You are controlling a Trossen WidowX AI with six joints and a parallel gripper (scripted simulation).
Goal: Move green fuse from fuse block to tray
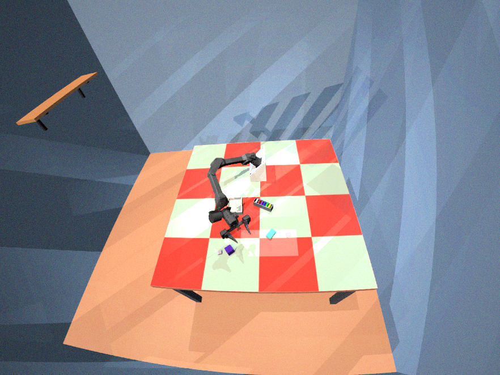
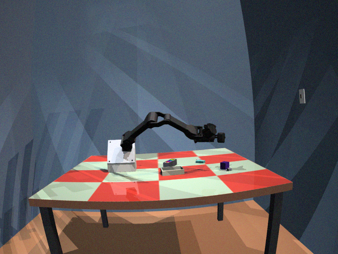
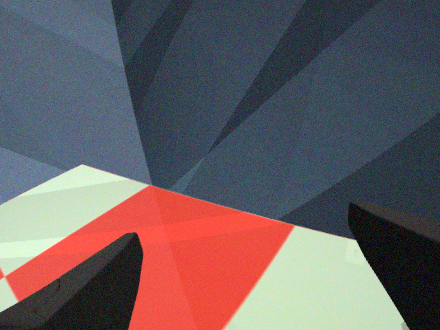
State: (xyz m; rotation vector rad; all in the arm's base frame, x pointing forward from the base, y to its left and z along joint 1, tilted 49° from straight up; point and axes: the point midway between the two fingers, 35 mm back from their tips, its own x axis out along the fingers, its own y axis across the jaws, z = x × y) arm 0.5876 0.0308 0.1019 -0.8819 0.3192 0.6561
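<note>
The green fuse lies 330 mm behind my gripper tip, 160 mm below it and 100 mm to the left of it. Round my gripper tip: beige tray: 330 mm behind, 180 mm below, 120 mm to the right; then teal block: 180 mm below, 130 mm to the left, 120 mm behind; then purple cube: 170 mm below, 110 mm to the right.
</note>
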